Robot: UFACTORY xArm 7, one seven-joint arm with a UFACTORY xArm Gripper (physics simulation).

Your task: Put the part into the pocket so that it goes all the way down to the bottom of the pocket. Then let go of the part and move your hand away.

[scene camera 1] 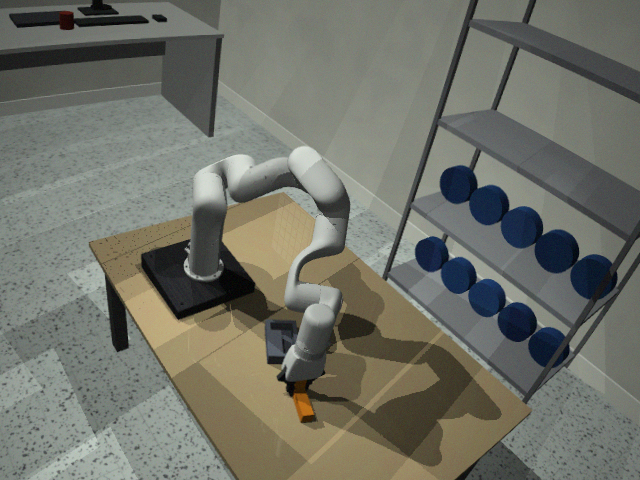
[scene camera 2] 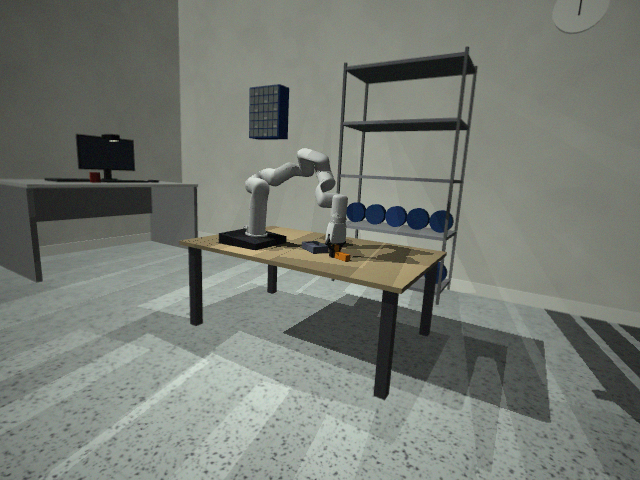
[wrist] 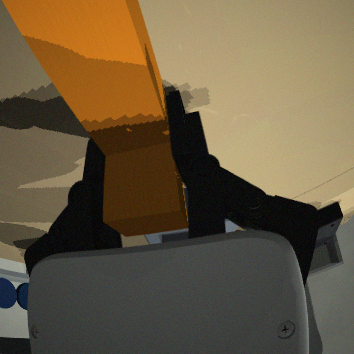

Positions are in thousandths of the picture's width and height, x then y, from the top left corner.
Scene:
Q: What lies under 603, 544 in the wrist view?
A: My gripper.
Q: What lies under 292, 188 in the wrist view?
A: An orange block.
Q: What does my gripper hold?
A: An orange block.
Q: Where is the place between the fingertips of my gripper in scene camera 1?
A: At 463, 814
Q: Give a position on a grey pocket block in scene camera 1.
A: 438, 699

